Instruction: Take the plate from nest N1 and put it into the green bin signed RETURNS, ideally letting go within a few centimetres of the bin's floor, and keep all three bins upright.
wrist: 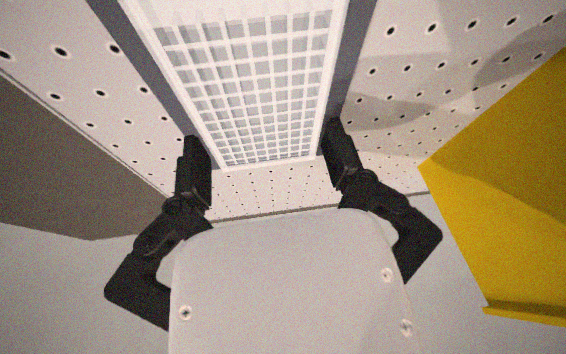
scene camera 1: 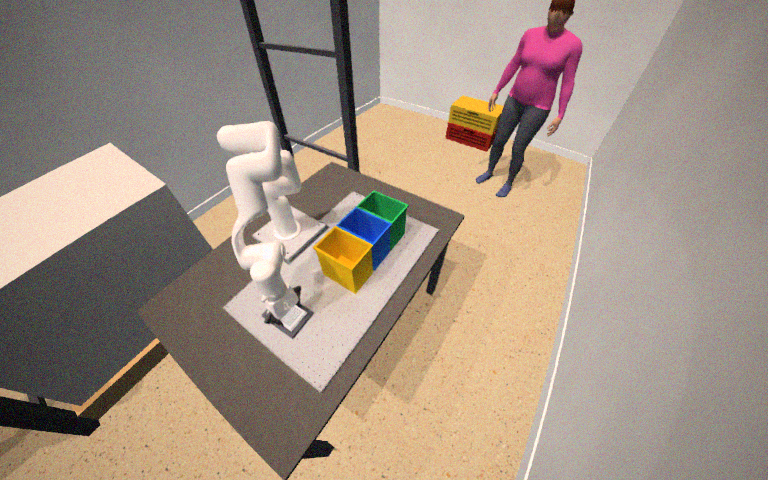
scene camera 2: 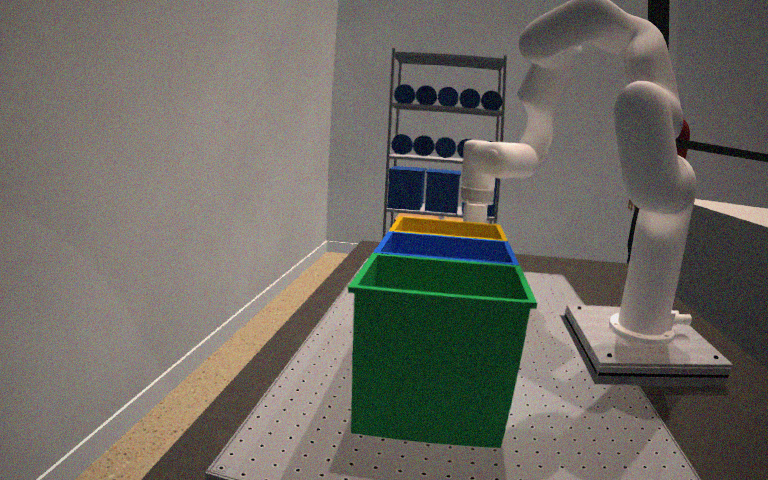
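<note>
The white gridded plate (scene camera 1: 293, 318) (wrist: 260, 75) lies in a dark grey nest (scene camera 1: 303, 326) (wrist: 352, 50); no N1 label is readable. My gripper (scene camera 1: 282, 305) (wrist: 265, 139) is open and empty, with one black finger at each long side of the plate, near its end. Whether the fingertips touch the plate or nest I cannot tell. In scene camera 2 the gripper is hidden behind the bins. The green bin (scene camera 1: 398, 227) (scene camera 2: 436, 362) stands upright at the far end of the row; no RETURNS sign is readable.
The blue bin (scene camera 1: 382, 250) (scene camera 2: 447, 246) and yellow bin (scene camera 1: 344, 272) (scene camera 2: 453, 228) (wrist: 505, 210) stand upright in line with the green one, the yellow nearest the nest. All stand on a perforated plate (scene camera 1: 334, 350) (scene camera 2: 271, 430). A person (scene camera 1: 546, 67) stands beyond the table.
</note>
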